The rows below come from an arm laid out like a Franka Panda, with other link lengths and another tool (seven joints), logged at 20 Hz.
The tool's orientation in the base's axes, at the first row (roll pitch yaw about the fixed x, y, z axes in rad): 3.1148, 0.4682, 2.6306
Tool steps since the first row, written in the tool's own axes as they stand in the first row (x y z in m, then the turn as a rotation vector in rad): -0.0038, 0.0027, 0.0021, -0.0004, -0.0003, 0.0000; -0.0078, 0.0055, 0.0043, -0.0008, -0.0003, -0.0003; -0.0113, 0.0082, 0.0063, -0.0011, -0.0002, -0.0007; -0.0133, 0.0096, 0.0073, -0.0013, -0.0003, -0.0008; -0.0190, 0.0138, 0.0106, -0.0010, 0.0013, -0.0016; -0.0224, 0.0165, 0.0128, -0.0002, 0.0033, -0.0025; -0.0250, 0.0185, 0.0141, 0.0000, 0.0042, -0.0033
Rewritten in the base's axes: 0.0051, 0.0003, -0.0001, 0.0002, -0.0004, 0.0002; 0.0105, 0.0006, -0.0002, 0.0004, -0.0006, 0.0006; 0.0153, 0.0010, -0.0003, 0.0005, -0.0005, 0.0011; 0.0179, 0.0012, -0.0003, 0.0005, -0.0007, 0.0013; 0.0257, 0.0017, -0.0006, 0.0007, 0.0010, 0.0019; 0.0305, 0.0022, -0.0009, 0.0007, 0.0033, 0.0024; 0.0340, 0.0025, -0.0009, 0.0007, 0.0043, 0.0030
